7 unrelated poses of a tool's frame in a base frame.
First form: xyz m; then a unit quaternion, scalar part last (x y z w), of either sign.
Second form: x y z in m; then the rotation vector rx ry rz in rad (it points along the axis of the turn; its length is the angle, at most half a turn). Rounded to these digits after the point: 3 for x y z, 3 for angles.
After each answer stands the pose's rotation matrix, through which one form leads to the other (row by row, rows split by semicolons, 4 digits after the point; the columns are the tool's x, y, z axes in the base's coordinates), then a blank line. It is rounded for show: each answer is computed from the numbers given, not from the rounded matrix.
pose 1, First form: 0.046, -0.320, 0.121, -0.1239, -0.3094, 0.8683, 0.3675
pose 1, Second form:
0.046, -0.320, 0.121, -0.318, -0.795, 2.230
-0.6992 -0.5615 -0.4425; 0.7148 -0.5385 -0.4462; 0.0122 -0.6283 0.7779

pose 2, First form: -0.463, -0.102, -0.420, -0.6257, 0.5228, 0.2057, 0.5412
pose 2, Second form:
-0.463, -0.102, -0.420, -1.487, 1.242, 0.489
0.3688 -0.8769 0.3085; -0.4316 0.1324 0.8923; -0.8233 -0.4622 -0.3296

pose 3, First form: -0.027, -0.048, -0.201, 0.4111, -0.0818, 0.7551, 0.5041
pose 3, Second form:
-0.027, -0.048, -0.201, 0.992, -0.197, 1.823
-0.1537 -0.8286 0.5384; 0.6940 -0.4784 -0.5380; 0.7033 0.2909 0.6486

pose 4, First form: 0.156, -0.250, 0.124, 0.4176, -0.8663, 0.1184, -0.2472
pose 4, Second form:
0.156, -0.250, 0.124, -1.139, 2.362, -0.323
-0.5290 -0.6650 0.5272; -0.7821 0.6232 0.0013; -0.3294 -0.4116 -0.8497

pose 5, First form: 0.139, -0.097, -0.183, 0.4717, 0.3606, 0.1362, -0.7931
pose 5, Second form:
0.139, -0.097, -0.183, -1.014, -0.775, -0.293
0.7029 0.5562 -0.4435; 0.1241 0.5179 0.8464; 0.7004 -0.6499 0.2950

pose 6, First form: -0.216, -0.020, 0.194, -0.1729, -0.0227, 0.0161, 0.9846
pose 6, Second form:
-0.216, -0.020, 0.194, -0.348, -0.046, 0.032
0.9985 -0.0239 -0.0503; 0.0395 0.9397 0.3397; 0.0391 -0.3412 0.9392

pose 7, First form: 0.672, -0.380, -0.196, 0.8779, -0.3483, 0.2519, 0.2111
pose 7, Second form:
0.672, -0.380, -0.196, 2.439, -0.968, 0.700
0.6305 -0.7179 0.2952; -0.5052 -0.6683 -0.5461; 0.5893 0.1952 -0.7840

